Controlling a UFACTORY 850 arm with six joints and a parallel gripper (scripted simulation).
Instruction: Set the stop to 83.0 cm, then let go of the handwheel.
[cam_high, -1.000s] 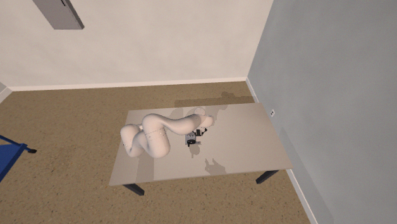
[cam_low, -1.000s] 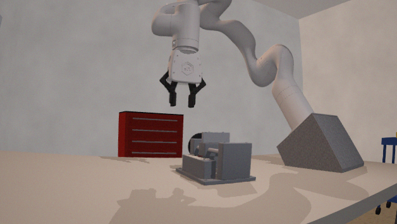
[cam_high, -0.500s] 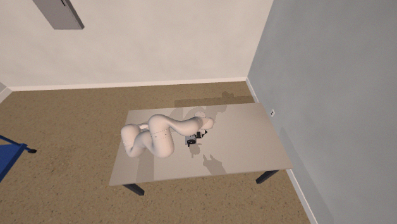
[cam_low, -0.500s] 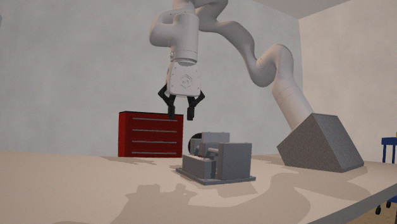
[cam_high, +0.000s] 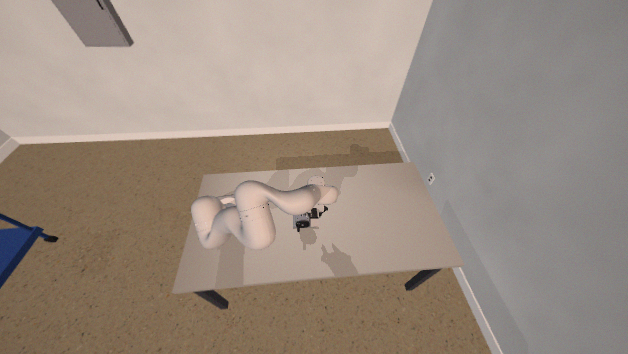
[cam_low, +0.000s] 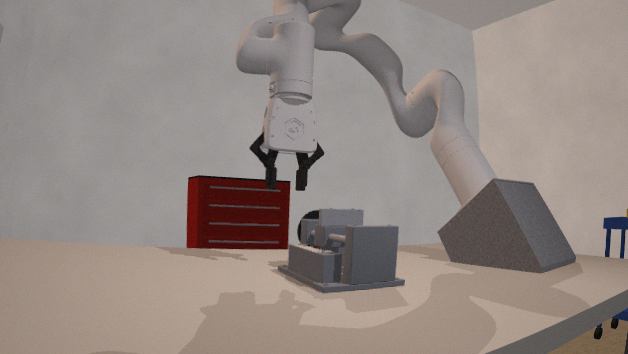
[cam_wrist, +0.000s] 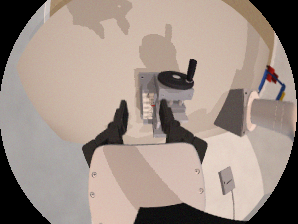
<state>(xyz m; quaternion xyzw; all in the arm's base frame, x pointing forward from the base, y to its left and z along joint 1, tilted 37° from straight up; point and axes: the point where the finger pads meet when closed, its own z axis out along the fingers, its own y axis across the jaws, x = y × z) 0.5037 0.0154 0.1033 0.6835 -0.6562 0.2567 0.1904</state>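
Now: the handwheel 9 cm behind my hand, 3 cm to the right of it and 9 cm below it.
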